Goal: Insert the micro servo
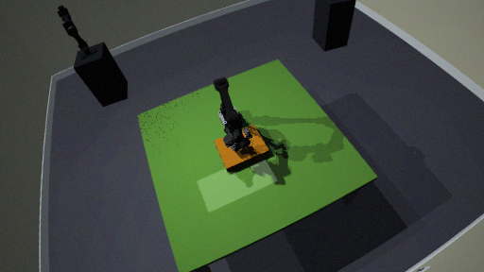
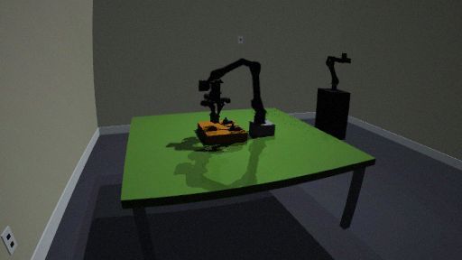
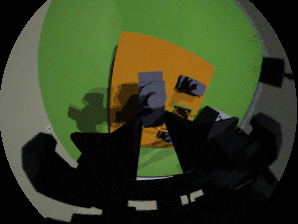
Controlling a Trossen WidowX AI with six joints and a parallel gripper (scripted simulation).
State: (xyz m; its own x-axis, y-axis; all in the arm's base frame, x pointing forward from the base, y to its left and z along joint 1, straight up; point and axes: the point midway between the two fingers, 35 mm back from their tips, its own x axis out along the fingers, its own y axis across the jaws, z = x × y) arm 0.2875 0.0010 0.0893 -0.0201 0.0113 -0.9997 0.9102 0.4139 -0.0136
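The orange deck is 10 mm ahead of my gripper tip, 20 mm to the left of it and 100 mm below it.
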